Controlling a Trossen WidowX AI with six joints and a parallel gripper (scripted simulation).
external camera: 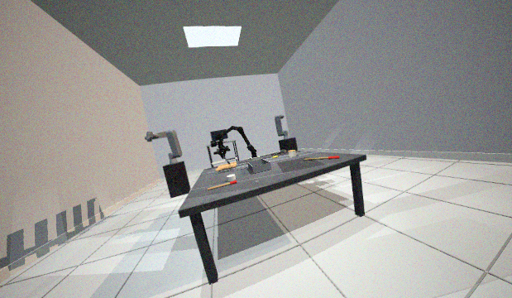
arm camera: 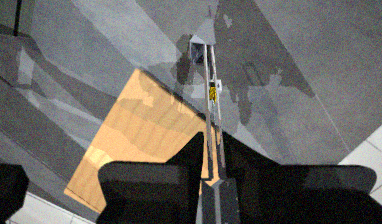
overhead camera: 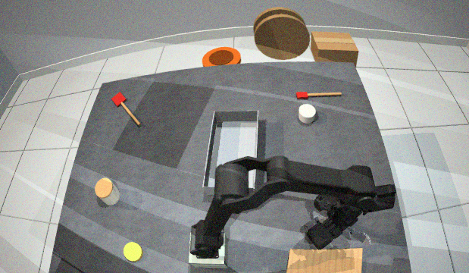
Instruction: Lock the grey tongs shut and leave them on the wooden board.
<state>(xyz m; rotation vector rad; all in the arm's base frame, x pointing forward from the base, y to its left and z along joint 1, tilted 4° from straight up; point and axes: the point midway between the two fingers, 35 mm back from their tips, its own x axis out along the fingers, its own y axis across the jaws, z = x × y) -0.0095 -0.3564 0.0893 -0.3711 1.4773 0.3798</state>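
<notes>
The yellow slider lies 30 mm ahead of my gripper tip and 20 mm to the left of it. Also, from my gripper tip: wooden board 200 mm behind, 120 mm below, 40 mm to the left; roasting tin 360 mm ahead, 270 mm to the left, 100 mm below; white cylinder 500 mm ahead, 110 mm below, 10 mm to the right.
</notes>
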